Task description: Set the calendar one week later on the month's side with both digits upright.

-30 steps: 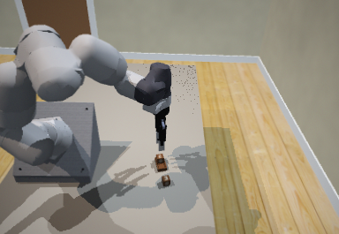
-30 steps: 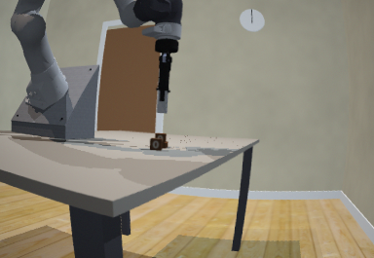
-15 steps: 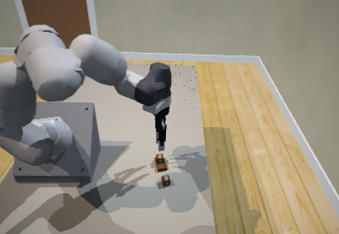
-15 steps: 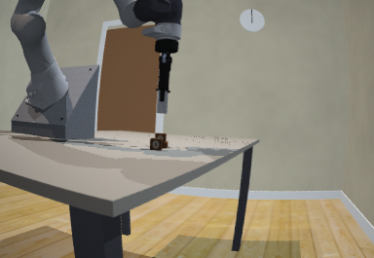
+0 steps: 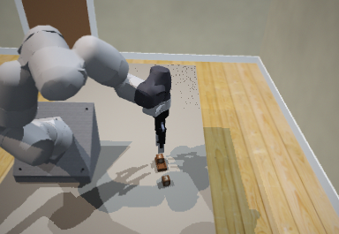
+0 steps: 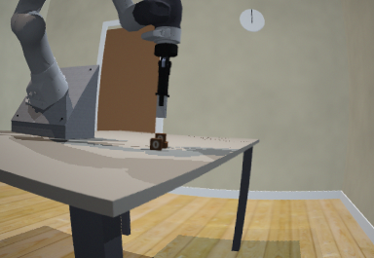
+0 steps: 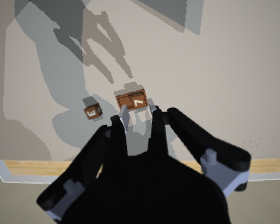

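My hand is 2 cm to the left of the brown tray and 11 cm above it.
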